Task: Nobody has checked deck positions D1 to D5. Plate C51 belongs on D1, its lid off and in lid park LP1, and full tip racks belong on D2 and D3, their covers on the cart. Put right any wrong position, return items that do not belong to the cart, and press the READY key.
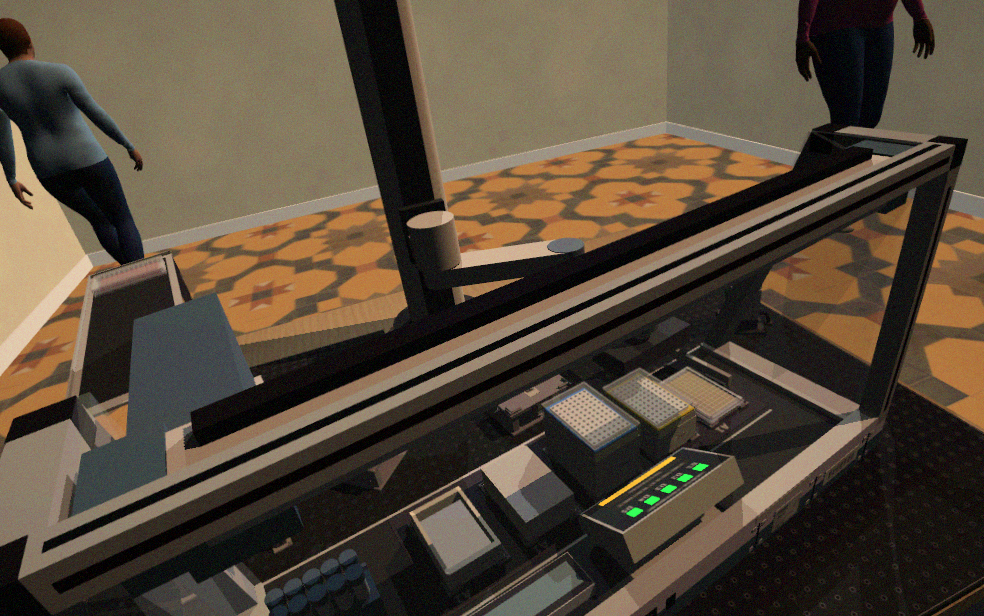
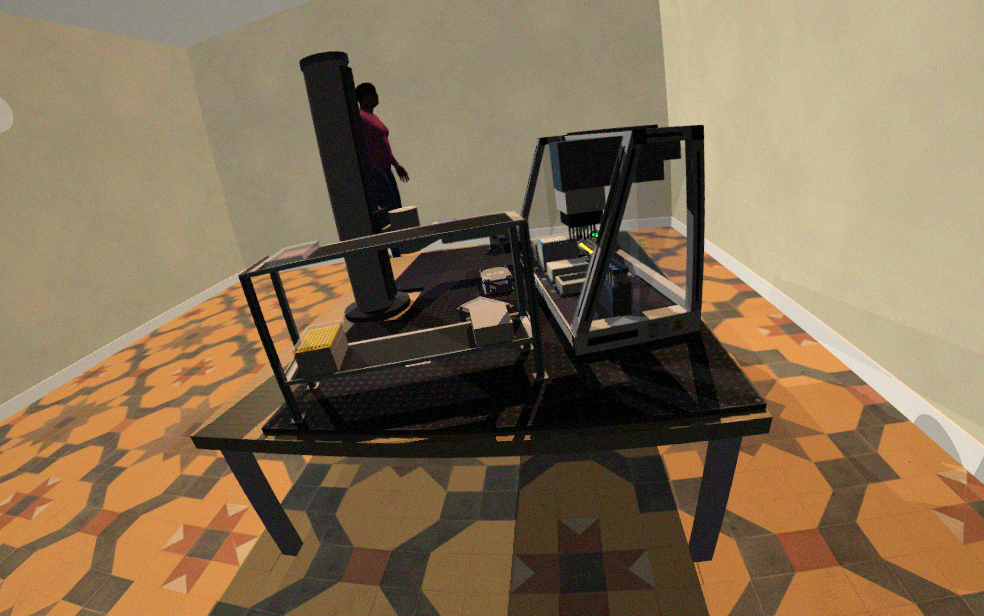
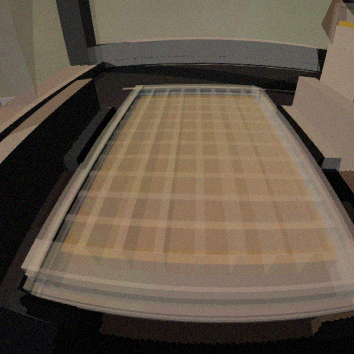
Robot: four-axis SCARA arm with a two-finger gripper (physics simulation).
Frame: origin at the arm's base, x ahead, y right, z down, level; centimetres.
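Seen in the pictures: gripper, fingertip midpoint: (image 1: 710,394) (image 3: 196,91); arm's base, origin of the base link: (image 2: 378,308).
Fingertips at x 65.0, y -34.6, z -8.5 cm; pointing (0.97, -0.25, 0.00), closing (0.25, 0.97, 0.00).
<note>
Pixels of each thing's top centre, then the offset from my fingertips to it. "*": a spot on its surface instead.
- white trough, middle of its top: (image 1: 453,527) (image 2: 578,277) dx +7.8, dy +49.2, dz -1.1 cm
- two-level cart, surface spot: (image 2: 261,326) * dx -58.5, dy +104.3, dz -16.9 cm
- yellow tip rack, middle of its top: (image 2: 317,334) dx -52.4, dy +94.5, dz -9.8 cm
- clear item, middle of its top: (image 2: 292,250) (image 1: 127,271) dx -52.4, dy +94.5, dz -29.4 cm
A plate (image 1: 700,395) (image 3: 200,200) with yellowish wells sits at the far right deck position, under a clear lid. My gripper (image 3: 196,91) is open, its dark fingers low along the plate's two long sides, close to the edges; no hold on the lid or plate shows. A yellow-edged tip rack (image 1: 649,400) stands beside the plate, and a blue-edged tip rack (image 1: 589,415) beside that one. I cannot tell if they wear covers. A key panel (image 1: 666,493) shows several green lights and a yellow bar. LP1 and the key labels are not legible.
The deck's frame (image 1: 479,348) (image 2: 694,217) rises around the deck. A white trough (image 1: 453,533) and a pale box (image 1: 526,483) stand on it. The two-level cart (image 2: 261,326) holds a yellow tip rack (image 2: 319,348) below and a clear item (image 2: 294,252) on top.
</note>
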